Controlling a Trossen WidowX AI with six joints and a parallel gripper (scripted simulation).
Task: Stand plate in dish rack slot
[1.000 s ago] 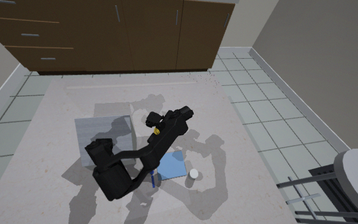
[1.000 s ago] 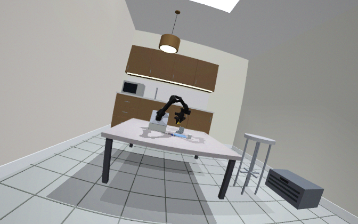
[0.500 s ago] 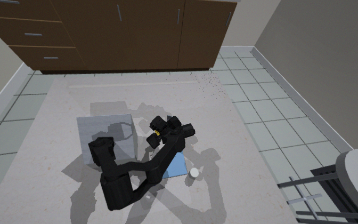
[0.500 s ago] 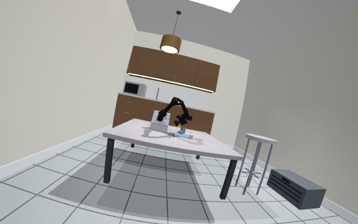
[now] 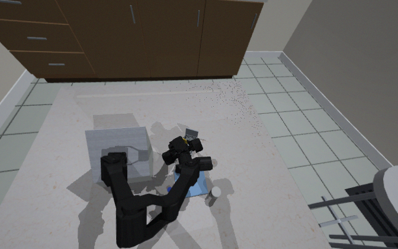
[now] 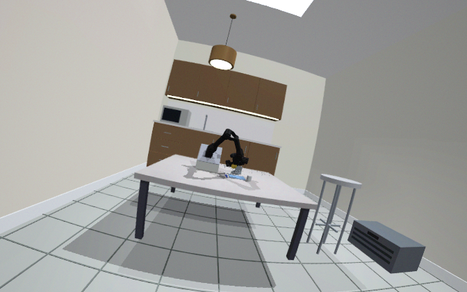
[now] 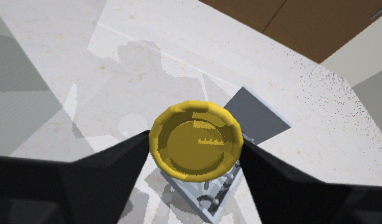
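My gripper tip is 50 mm short of the grey dish rack, 30 mm to the right of it and 50 mm above it. The rest, counted from my gripper tip: white cup 150 mm ahead, 240 mm to the right, 50 mm below; blue utensil 50 mm behind, 230 mm to the right, 70 mm below; yellow plate 10 mm to the right.
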